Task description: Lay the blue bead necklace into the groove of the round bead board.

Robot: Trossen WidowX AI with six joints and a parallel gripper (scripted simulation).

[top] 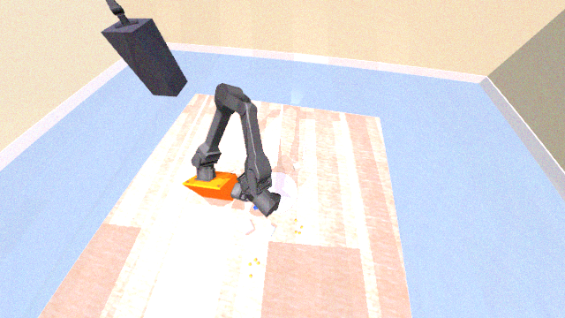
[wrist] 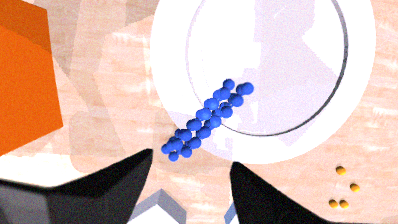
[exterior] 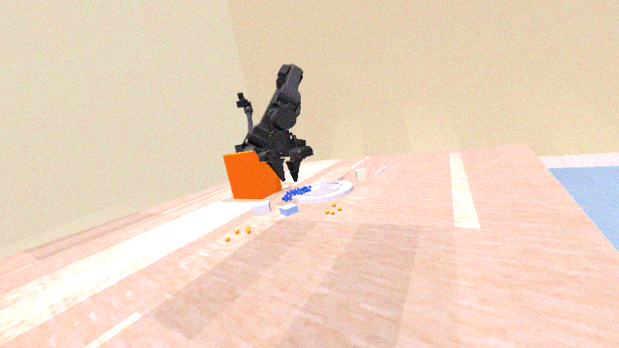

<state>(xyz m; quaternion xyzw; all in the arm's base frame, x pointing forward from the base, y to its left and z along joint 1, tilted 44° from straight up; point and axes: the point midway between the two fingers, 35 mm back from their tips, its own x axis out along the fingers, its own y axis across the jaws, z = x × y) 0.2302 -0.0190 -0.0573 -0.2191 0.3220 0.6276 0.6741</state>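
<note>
Right now my gripper tip is 60 mm short of the round white bead board, 70 mm to the right of it and 50 mm above it. From my gripper tip the other things lie so: white block (40 mm behind, 100 mm to the right, 50 mm below); light blue cube (60 mm ahead, 100 mm to the right, 50 mm below); beige cube (150 mm ahead, 210 mm to the left, 40 mm below).
</note>
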